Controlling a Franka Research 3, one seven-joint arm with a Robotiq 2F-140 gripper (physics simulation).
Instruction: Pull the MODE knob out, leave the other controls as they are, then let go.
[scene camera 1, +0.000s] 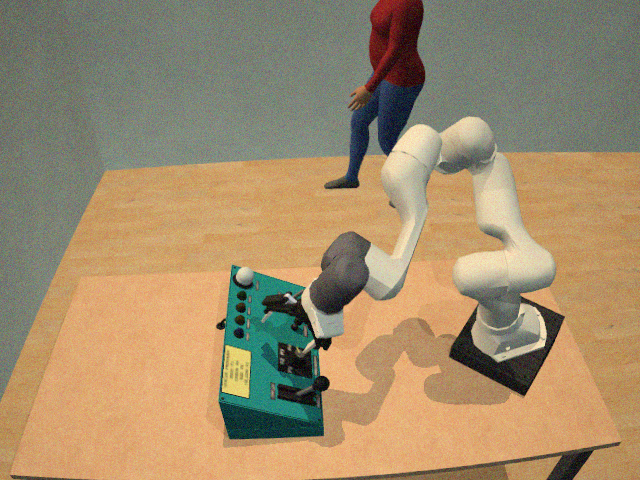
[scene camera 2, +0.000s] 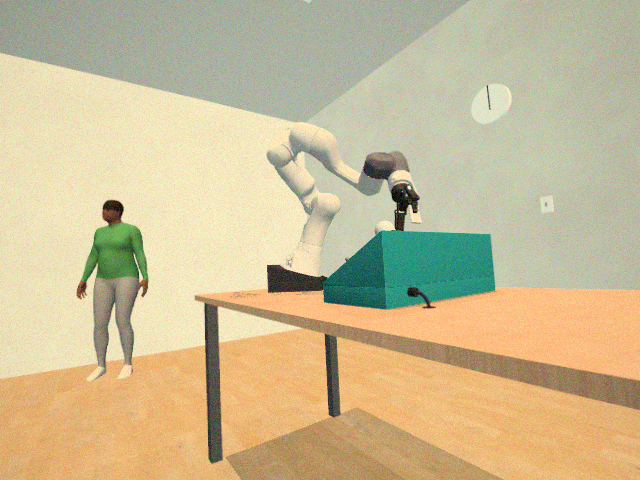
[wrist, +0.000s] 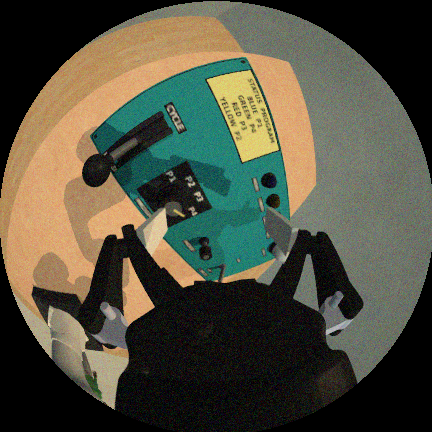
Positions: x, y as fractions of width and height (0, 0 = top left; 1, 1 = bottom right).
Observation:
In view: my gripper (scene camera 1: 0.45, 0.69) and a cycle lever (wrist: 0.22, 0.39).
My gripper is seen too in scene camera 2 (scene camera 2: 0.64, 0.49) and in the wrist view (wrist: 0.50, 0.51).

